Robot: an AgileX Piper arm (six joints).
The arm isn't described. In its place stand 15 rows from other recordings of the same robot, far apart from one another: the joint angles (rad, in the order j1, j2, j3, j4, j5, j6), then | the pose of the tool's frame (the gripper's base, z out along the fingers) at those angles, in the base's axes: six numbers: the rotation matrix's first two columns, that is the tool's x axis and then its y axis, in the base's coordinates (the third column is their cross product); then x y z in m.
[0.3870 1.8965 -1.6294 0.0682 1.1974 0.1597] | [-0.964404 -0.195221 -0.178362 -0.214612 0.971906 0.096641 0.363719 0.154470 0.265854]
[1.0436 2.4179 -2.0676 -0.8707 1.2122 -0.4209] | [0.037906 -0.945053 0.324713 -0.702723 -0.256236 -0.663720 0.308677 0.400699 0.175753]
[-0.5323 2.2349 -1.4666 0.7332 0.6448 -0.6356] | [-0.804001 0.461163 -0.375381 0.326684 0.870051 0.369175 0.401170 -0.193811 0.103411]
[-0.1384 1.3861 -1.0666 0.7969 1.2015 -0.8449] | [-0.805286 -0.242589 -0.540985 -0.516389 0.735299 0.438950 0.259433 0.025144 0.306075]
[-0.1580 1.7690 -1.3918 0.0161 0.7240 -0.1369] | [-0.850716 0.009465 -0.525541 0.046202 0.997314 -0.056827 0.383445 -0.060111 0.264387]
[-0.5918 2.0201 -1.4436 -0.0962 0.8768 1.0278] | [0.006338 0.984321 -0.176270 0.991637 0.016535 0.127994 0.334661 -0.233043 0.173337]
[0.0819 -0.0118 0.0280 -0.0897 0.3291 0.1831] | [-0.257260 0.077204 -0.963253 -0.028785 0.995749 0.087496 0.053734 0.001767 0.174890]
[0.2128 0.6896 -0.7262 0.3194 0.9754 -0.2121] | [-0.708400 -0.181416 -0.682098 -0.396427 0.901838 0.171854 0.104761 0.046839 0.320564]
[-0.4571 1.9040 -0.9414 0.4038 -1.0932 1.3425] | [0.726693 0.686325 0.029595 -0.138201 0.103858 0.984944 0.336171 -0.200731 0.214299]
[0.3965 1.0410 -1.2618 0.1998 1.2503 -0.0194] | [-0.763489 -0.272492 -0.585519 -0.448905 0.875710 0.177808 0.155610 0.083733 0.411195]
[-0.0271 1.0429 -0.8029 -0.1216 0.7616 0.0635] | [-0.791334 -0.003182 -0.611375 0.058776 0.994959 -0.081255 0.197609 -0.012977 0.298342]
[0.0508 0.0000 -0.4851 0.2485 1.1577 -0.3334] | [-0.472830 -0.248236 -0.845465 -0.356620 0.931314 -0.074000 -0.010081 0.020013 0.267768]
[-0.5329 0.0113 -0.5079 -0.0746 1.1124 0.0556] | [-0.420913 0.274370 -0.864612 0.566271 0.824097 -0.014161 -0.008595 -0.001992 0.275658]
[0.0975 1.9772 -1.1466 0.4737 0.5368 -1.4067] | [-0.369273 -0.853894 -0.366745 -0.879435 0.448648 -0.159091 0.372270 0.057742 0.130201]
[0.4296 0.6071 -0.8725 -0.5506 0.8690 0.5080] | [-0.388209 -0.046493 -0.920398 -0.002118 0.998769 -0.049558 0.100066 0.005850 0.387757]
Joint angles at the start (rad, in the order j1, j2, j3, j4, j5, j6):
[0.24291, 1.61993, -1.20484, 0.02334, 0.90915, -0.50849]
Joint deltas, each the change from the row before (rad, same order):
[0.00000, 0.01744, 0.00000, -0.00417, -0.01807, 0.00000]
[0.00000, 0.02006, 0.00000, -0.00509, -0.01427, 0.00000]
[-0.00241, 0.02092, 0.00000, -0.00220, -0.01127, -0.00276]
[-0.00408, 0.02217, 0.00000, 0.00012, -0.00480, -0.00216]
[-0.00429, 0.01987, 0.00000, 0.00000, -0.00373, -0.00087]
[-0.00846, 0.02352, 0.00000, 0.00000, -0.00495, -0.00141]
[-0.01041, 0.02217, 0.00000, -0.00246, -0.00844, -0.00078]
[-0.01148, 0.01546, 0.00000, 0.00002, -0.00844, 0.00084]
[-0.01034, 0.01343, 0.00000, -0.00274, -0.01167, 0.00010]
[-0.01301, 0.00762, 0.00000, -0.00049, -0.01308, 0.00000]
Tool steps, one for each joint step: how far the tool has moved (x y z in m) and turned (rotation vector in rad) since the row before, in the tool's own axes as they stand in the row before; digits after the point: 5 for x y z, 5 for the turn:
[-0.00150, -0.00130, 0.00617, 0.00336, 0.00115, -0.00230]
[-0.00108, -0.00113, 0.00713, 0.00080, 0.00707, -0.00297]
[-0.00048, -0.00146, 0.00746, -0.00240, 0.00968, -0.00168]
[0.00031, -0.00149, 0.00791, -0.00734, 0.01575, 0.00200]
[0.00046, -0.00150, 0.00710, -0.00669, 0.01470, 0.00342]
[0.00113, -0.00281, 0.00840, -0.00693, 0.01731, 0.00694]
[0.00131, -0.00370, 0.00792, -0.00266, 0.01416, 0.00783]
[0.00141, -0.00387, 0.00553, -0.00088, 0.00746, 0.01209]
[0.00108, -0.00383, 0.00481, 0.00318, 0.00374, 0.00836]
[0.00134, -0.00459, 0.00272, 0.00584, -0.00305, 0.01232]

